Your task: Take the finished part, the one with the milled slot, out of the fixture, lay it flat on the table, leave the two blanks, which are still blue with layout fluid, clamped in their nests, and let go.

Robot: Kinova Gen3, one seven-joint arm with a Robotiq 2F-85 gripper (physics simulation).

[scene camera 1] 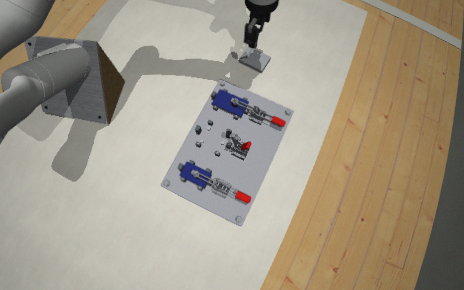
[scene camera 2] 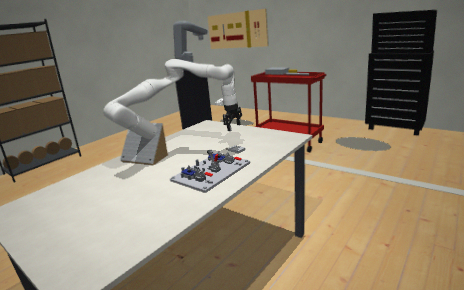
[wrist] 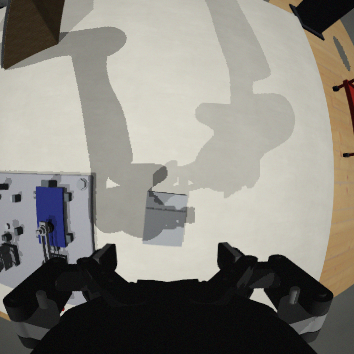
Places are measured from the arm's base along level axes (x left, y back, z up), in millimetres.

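Where they show: gripper, fingertip midpoint: (scene camera 1: 259, 33) (scene camera 2: 234, 128) (wrist: 166, 255); arm's base, origin of the base link: (scene camera 1: 76, 60) (scene camera 2: 150, 131).
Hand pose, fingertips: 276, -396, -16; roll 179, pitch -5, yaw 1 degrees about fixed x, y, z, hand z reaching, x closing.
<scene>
Things, the pixels of their top centre, and the offset from my fingertips, as dx, dy, dz.
- finished part, middle of its top: (wrist: 164, 219) (scene camera 1: 255, 58) (scene camera 2: 236, 148) +8, +4, -124
- handle, middle of its top: (scene camera 1: 278, 120) -171, -135, -87
The finished part (scene camera 1: 256, 60) (scene camera 2: 236, 149) (wrist: 166, 225) is a grey block lying flat on the table beyond one end of the fixture plate (scene camera 1: 265, 160) (scene camera 2: 206, 187) (wrist: 82, 215), apart from it. A line of its slot shows in the wrist view. My gripper (scene camera 1: 251, 46) (scene camera 2: 233, 126) (wrist: 166, 255) is open and empty above the part, clear of it. One blue blank (scene camera 1: 226, 101) (scene camera 2: 217, 157) (wrist: 50, 205) and another blue blank (scene camera 1: 190, 174) (scene camera 2: 188, 172) sit in the outer nests under lowered clamp arms. The middle nest is empty; its clamp (scene camera 1: 237, 145) has its red handle raised.
The red handles of the outer clamps, one handle (scene camera 1: 278, 121) and the other (scene camera 1: 243, 197), lie low toward the table's long edge. The arm's wedge-shaped base (scene camera 1: 113, 95) (scene camera 2: 159, 150) stands on the table. A red cart (scene camera 2: 290, 78) stands on the floor beyond the table's end.
</scene>
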